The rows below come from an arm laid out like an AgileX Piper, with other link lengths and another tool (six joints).
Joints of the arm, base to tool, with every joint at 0 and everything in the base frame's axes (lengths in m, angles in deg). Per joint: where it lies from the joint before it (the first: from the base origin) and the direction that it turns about. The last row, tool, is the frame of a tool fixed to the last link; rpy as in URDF.
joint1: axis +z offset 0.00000 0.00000 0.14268
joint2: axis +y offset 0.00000 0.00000 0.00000
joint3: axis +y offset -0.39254 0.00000 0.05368
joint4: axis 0.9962 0 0.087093 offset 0.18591 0.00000 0.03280
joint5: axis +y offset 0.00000 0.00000 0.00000
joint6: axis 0.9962 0 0.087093 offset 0.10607 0.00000 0.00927
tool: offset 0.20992 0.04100 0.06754 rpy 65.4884 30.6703 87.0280
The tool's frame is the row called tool.
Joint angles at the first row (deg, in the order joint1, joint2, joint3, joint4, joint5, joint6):
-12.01, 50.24, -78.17, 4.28, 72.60, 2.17
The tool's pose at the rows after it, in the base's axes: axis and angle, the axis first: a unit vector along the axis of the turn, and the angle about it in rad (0 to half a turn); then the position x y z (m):
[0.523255 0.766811 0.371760 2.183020 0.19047 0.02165 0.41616]
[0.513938 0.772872 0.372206 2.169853 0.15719 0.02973 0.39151]
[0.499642 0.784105 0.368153 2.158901 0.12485 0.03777 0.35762]
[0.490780 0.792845 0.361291 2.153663 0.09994 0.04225 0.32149]
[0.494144 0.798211 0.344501 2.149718 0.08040 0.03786 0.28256]
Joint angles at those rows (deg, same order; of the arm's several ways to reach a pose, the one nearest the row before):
-12.01, 43.95, -73.26, 4.28, 72.74, 2.14
-12.01, 37.40, -67.59, 4.28, 72.88, 1.07
-12.01, 30.33, -61.09, 4.18, 73.00, -0.79
-12.01, 24.09, -54.95, 3.80, 73.09, -2.09
-12.01, 18.60, -48.96, 2.13, 73.22, -2.23

